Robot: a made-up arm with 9 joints.
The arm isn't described. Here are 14 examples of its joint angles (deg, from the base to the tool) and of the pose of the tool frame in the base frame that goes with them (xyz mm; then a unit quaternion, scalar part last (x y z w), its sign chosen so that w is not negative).
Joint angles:
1: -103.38 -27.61 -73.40 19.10 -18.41 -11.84 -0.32 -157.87 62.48
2: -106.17 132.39 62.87 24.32 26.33 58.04 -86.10 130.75 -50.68
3: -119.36 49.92 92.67 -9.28 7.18 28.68 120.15 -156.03 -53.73
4: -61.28 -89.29 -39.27 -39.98 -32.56 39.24 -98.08 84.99 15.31
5: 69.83 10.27 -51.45 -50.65 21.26 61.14 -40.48 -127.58 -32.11
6: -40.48 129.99 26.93 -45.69 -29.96 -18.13 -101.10 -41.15 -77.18
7: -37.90 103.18 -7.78 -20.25 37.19 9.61 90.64 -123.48 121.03
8: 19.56 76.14 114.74 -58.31 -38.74 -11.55 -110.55 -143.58 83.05
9: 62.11 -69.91 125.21 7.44 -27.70 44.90 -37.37 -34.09 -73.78
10: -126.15 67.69 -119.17 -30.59 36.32 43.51 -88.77 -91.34 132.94
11: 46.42 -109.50 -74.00 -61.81 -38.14 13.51 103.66 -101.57 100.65
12: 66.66 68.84 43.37 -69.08 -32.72 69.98 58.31 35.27 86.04
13: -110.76 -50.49 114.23 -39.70 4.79 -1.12 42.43 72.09 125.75
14: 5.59 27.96 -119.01 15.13 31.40 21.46 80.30 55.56 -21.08
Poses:
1: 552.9 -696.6 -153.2 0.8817 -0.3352 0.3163 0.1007
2: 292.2 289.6 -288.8 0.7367 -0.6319 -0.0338 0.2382
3: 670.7 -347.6 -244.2 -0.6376 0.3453 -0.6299 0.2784
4: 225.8 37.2 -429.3 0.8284 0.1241 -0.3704 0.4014
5: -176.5 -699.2 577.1 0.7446 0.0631 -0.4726 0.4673
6: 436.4 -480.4 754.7 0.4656 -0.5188 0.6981 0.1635
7: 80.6 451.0 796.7 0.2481 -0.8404 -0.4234 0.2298
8: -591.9 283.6 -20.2 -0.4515 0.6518 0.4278 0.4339
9: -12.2 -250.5 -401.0 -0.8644 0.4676 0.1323 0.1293
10: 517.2 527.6 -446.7 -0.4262 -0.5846 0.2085 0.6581
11: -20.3 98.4 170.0 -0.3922 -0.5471 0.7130 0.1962
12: -441.3 -236.5 796.7 -0.1222 0.7825 -0.5926 0.1469
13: 398.1 221.2 679.1 -0.5540 -0.2268 -0.4227 0.6804
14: 72.6 24.7 346.3 0.3776 0.6809 0.0412 0.6262
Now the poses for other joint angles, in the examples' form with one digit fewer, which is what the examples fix.
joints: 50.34 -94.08 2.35 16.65 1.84 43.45 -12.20 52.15 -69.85
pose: 386 385 522 0.140 0.085 0.653 0.739
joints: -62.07 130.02 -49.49 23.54 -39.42 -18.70 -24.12 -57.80 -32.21
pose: 1134 820 72 -0.723 -0.131 0.012 0.678
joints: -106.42 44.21 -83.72 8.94 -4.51 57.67 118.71 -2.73 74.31
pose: 631 -48 100 -0.706 0.680 -0.186 0.075
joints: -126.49 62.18 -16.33 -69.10 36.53 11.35 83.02 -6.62 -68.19
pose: 820 -212 -272 0.316 0.154 -0.024 0.936
